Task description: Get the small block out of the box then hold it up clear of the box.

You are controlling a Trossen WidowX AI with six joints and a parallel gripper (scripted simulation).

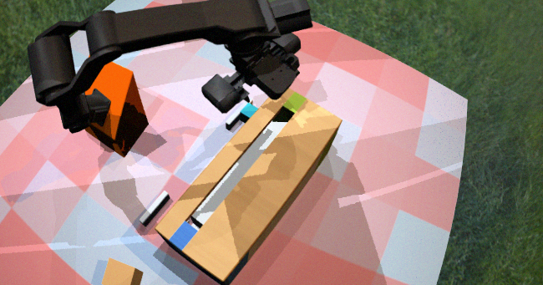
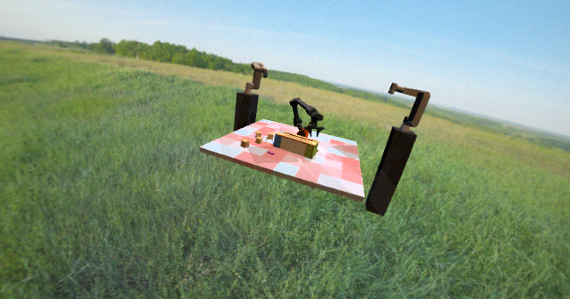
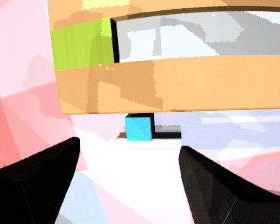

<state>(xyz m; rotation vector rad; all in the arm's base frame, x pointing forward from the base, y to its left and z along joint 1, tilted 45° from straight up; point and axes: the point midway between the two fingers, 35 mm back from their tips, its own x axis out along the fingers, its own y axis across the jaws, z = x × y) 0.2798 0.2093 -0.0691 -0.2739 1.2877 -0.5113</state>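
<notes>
The cyan block lies 130 mm below my gripper tip, 30 mm to the left of it and 30 mm behind it. Round my gripper tip: tan cube: 450 mm to the right, 120 mm below, 30 mm behind; box: 140 mm to the right, 90 mm below, 40 mm ahead.
</notes>
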